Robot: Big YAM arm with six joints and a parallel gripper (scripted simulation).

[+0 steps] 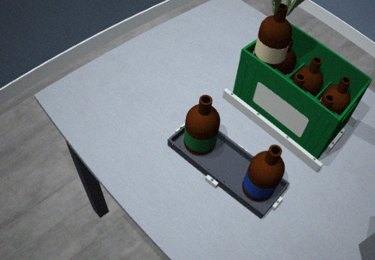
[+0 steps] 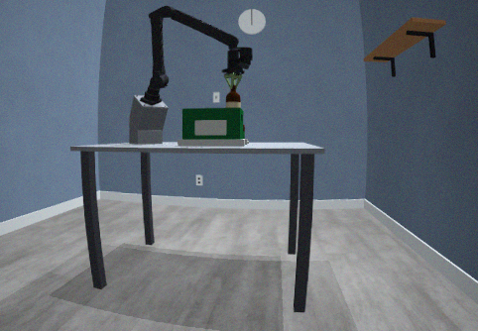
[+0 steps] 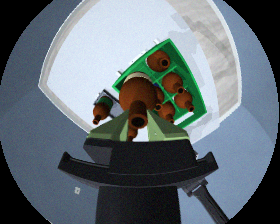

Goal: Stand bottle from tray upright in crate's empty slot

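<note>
Right now my hand is 60 mm above the brown bottle. The rest, counted from my hand: grey tray (280 mm below, 200 mm to the left, 80 mm behind); then crate (210 mm below, 90 mm behind, 50 mm to the right).
</note>
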